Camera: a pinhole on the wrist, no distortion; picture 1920 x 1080 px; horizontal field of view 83.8 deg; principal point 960.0 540.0 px. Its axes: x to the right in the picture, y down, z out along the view. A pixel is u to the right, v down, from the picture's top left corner.
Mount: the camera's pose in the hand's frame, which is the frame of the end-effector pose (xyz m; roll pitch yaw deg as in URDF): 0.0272 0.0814 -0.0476 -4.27 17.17 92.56
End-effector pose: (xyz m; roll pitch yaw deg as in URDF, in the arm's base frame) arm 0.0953 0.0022 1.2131 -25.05 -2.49 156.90
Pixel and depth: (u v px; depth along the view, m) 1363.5 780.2 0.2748
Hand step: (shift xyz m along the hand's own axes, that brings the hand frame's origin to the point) -0.0627 0.2561 0.1792
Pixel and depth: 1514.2 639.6 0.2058
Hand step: -0.0144 0.2417 0.1157
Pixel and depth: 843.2 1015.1 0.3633
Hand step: -0.1635 0.1385 0.2988
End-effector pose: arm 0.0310 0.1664 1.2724 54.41 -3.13 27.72
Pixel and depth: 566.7 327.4 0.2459
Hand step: 0.0582 0.0699 0.2168
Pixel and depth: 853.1 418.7 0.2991
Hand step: 0.0360 0.1421 0.2486
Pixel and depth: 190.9 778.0 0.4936
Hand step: -0.1101 -0.1210 0.5196
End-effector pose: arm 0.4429 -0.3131 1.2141 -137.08 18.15 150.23
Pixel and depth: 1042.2 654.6 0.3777
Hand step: -0.0474 0.2162 0.3008
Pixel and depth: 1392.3 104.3 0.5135
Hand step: 0.1815 0.4426 0.3953
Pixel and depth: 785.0 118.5 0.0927
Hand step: 0.0561 0.0963 0.0478
